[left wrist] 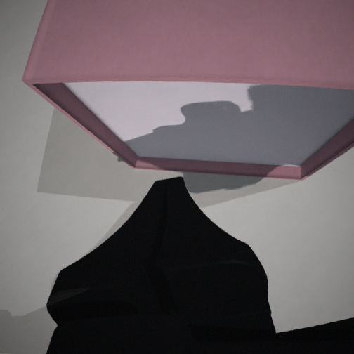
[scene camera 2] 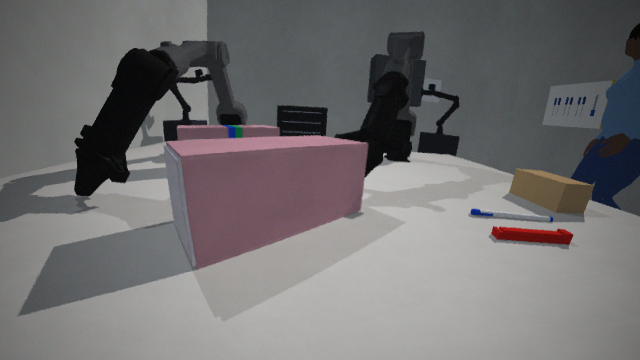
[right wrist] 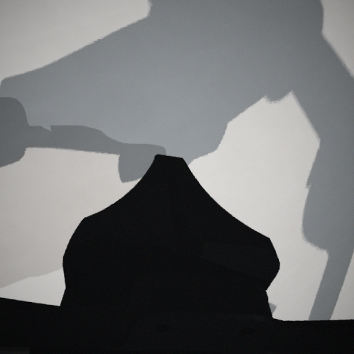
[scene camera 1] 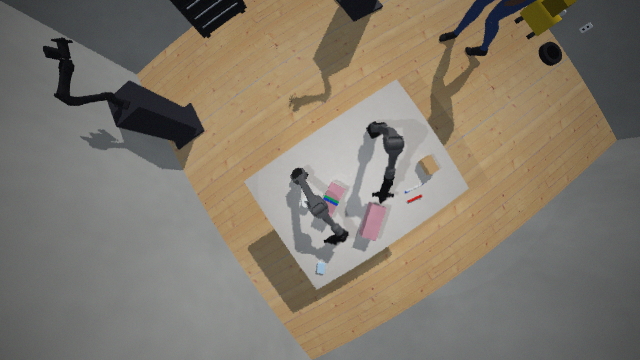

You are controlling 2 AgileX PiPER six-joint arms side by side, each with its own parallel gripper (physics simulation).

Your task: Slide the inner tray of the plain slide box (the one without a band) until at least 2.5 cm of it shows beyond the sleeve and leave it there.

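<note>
The plain slide box's pink sleeve (scene camera 1: 374,221) (scene camera 2: 275,195) (left wrist: 195,40) lies on the table. Its white inner tray (scene camera 2: 179,200) (left wrist: 115,107) sits recessed inside the sleeve at the end facing my left gripper; at the opposite end a thin pale edge of it shows in scene camera 2. My left gripper (scene camera 1: 383,200) (left wrist: 172,195) is shut and empty, its tip close to the recessed end; in scene camera 2 the box hides its tip. My right gripper (scene camera 2: 84,193) (right wrist: 166,173) is shut and empty, low over the table, off to the side of the box.
The banded pink box (scene camera 1: 336,189) (scene camera 2: 200,132) is partly under my right arm. A tan block (scene camera 1: 429,165) (scene camera 2: 550,190), a blue-white pen (scene camera 2: 515,216) and a red object (scene camera 1: 414,199) (scene camera 2: 532,235) lie right of the plain box. A light blue item (scene camera 1: 320,268) lies near the table's lower corner.
</note>
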